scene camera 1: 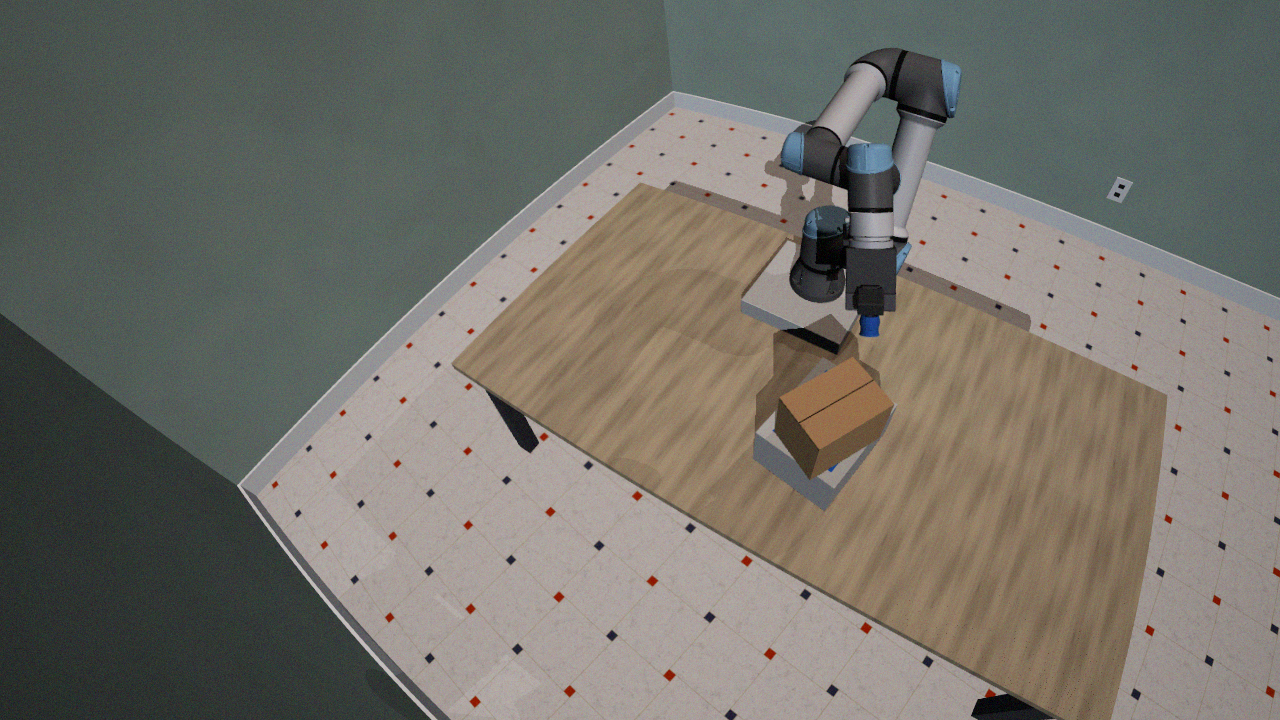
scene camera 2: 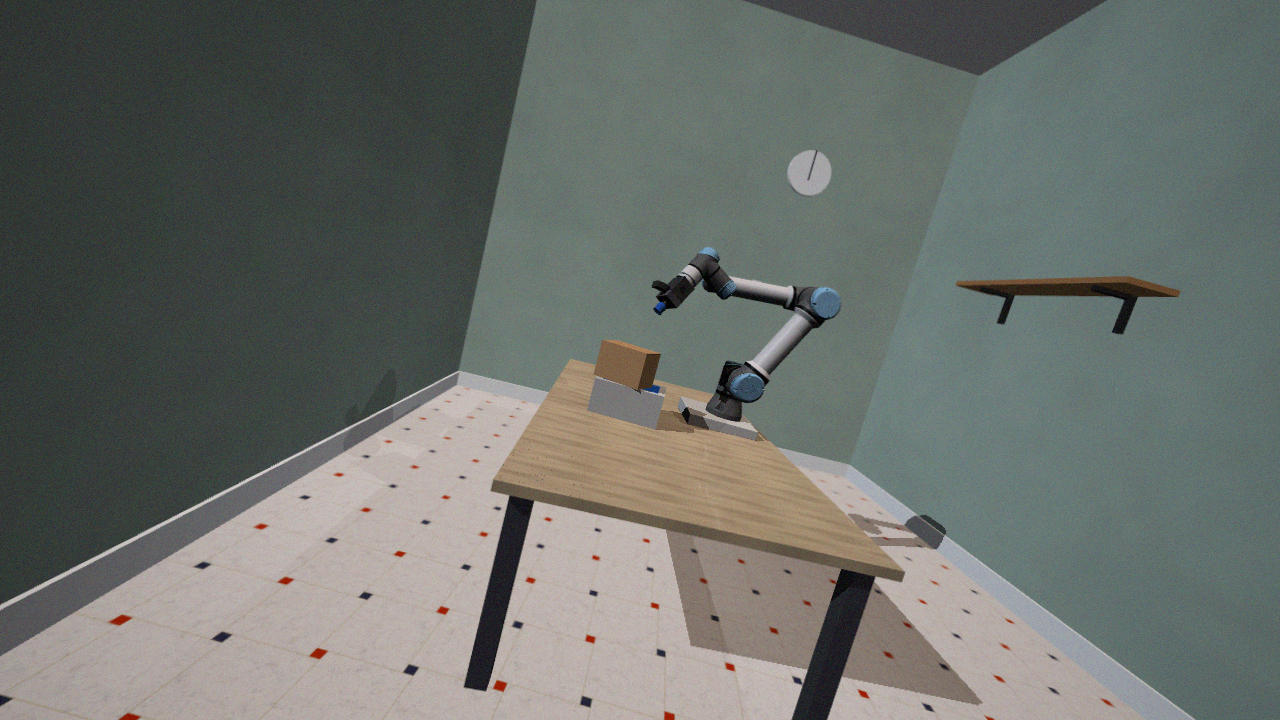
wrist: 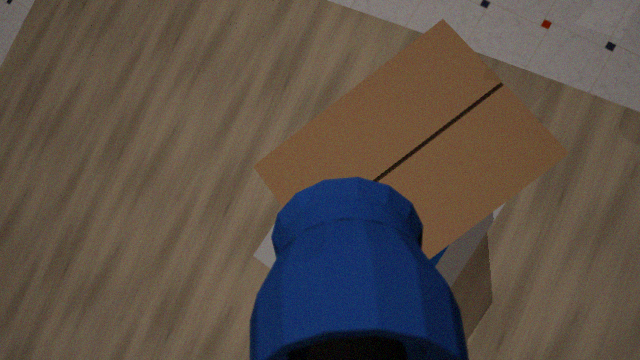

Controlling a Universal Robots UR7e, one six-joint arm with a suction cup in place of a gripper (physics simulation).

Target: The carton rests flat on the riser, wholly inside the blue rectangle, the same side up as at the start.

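Places are measured from the arm's base along level axes (x down, y back, z left), in metres.
Pixels of known places: hand at its tool point: (scene camera 1: 869,334) (scene camera 2: 657,311) (wrist: 346,243); arm's base at its link origin: (scene camera 1: 817,282) (scene camera 2: 722,414).
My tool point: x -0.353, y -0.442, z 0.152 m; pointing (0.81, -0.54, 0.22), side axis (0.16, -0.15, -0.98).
Observation:
Ahead of a thing's pixels: the offset from my tool point to its top centre. Level surfaces: height alone.
The brown carton @[dy -0.051, dx +0.145, dz -0.023 m] (scene camera 1: 835,416) (scene camera 2: 626,365) (wrist: 420,120) sits on the grey riser @[dy -0.012, dx +0.275, dz -0.029 m] (scene camera 1: 787,473) (scene camera 2: 623,405) (wrist: 265,250), seam side up, and looks flat. It is turned at an angle to the riser, and its front lower corner reaches the riser's edge, outside the blue. Small parts of the blue rectangle @[dy -0.012, dx +0.275, dz -0.029 m] (scene camera 1: 833,466) (scene camera 2: 655,389) (wrist: 438,256) show beside the carton; the rest is hidden under it. My gripper, a blue suction cup (scene camera 1: 870,329) (scene camera 2: 659,308) (wrist: 350,200), is open and holds nothing. It hangs above the carton, apart from it, toward the arm's base.
The wooden table @[dx +0.396 m] (scene camera 1: 1002,465) (scene camera 2: 662,465) (wrist: 125,150) carries the riser and the arm's base plate (scene camera 1: 768,291) (scene camera 2: 738,428), which lies behind the riser. A wall shelf (scene camera 2: 1065,286) and a clock (scene camera 2: 809,172) hang on the walls.

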